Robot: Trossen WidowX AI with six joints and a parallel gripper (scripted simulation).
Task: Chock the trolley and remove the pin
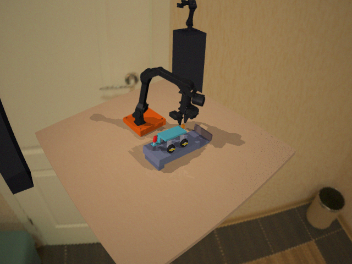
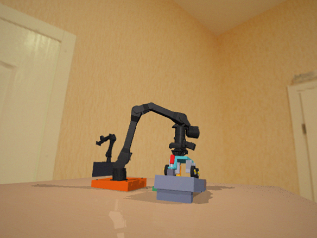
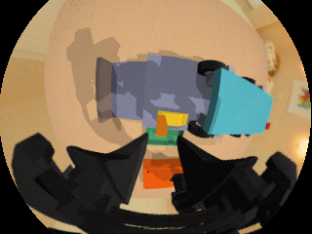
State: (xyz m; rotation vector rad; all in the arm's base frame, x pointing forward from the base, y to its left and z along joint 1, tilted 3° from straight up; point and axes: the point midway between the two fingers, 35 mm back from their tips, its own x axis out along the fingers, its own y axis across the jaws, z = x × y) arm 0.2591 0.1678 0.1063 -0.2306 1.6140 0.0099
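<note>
Right now my gripper tip is 10 mm short of the yellow chock, 20 mm to the left of it and 40 mm above it. The rest, counted from my gripper tip: grey-blue ramp: 70 mm ahead, 110 mm to the right, 80 mm below; teal trolley: 70 mm ahead, 120 mm to the right, 10 mm below; green tray: 60 mm behind, 40 mm to the right, 130 mm below.
</note>
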